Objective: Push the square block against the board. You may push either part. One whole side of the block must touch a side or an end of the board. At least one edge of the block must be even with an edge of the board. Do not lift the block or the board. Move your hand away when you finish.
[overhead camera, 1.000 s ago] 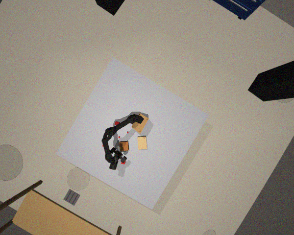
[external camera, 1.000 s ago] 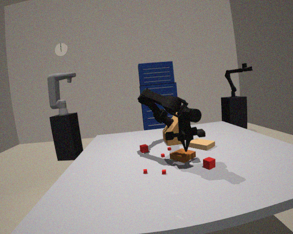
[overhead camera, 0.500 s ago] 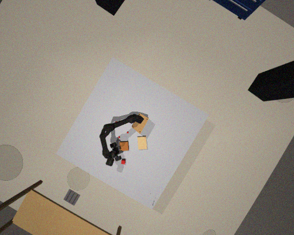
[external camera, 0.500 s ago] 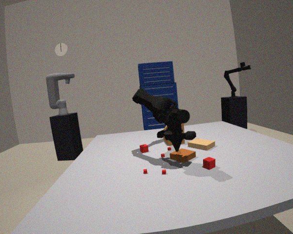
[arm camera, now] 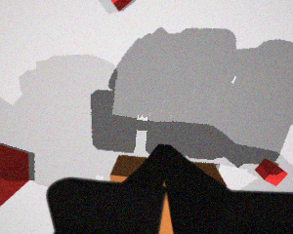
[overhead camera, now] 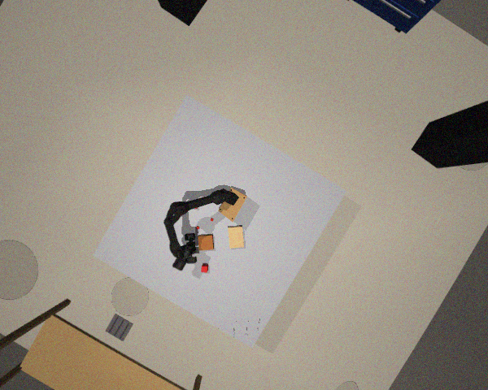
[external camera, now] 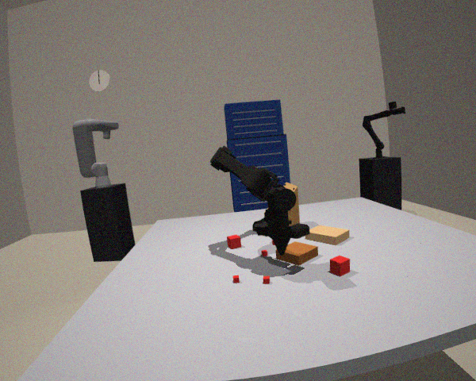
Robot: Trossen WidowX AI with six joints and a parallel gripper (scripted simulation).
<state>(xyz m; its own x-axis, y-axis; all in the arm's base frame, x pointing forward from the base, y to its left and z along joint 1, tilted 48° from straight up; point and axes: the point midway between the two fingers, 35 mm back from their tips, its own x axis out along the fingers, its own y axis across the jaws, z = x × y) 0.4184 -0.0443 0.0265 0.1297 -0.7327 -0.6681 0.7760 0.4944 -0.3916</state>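
The square block lies 60 mm behind my gripper tip, 60 mm to the left of it and 20 mm below it. The rest, counted from my gripper tip: board 200 mm behind, 210 mm to the left, 20 mm below.
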